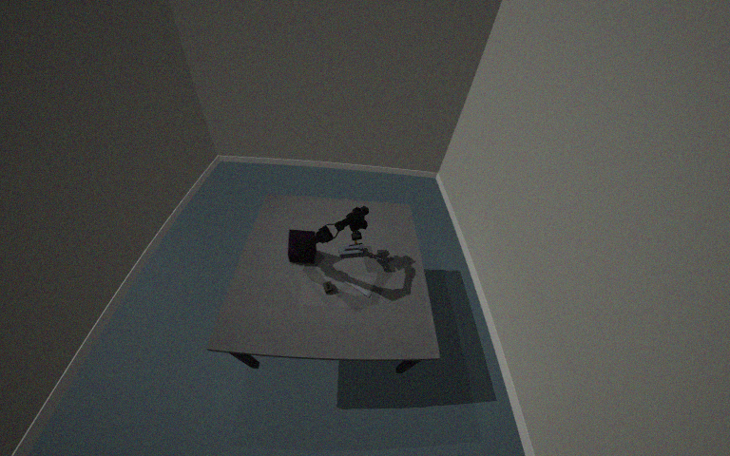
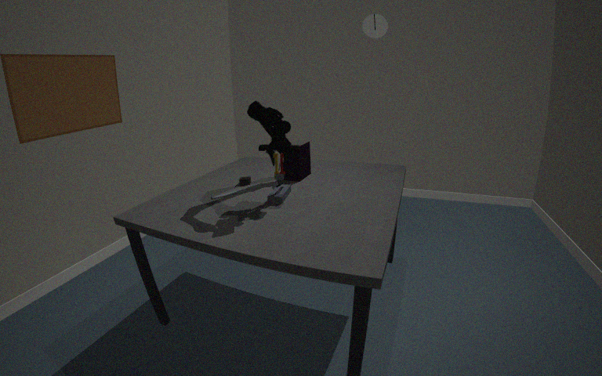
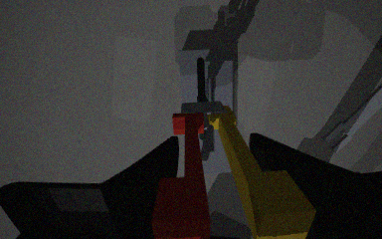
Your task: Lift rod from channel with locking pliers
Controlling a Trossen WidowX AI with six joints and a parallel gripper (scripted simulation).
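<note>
My gripper tip is now 2 cm past the channel block, 1 cm to the left of it and 14 cm above it. Also, from my gripper tip: yellow handle (1 cm to the right); then holster block (20 cm behind, 29 cm to the right, 15 cm below).
</note>
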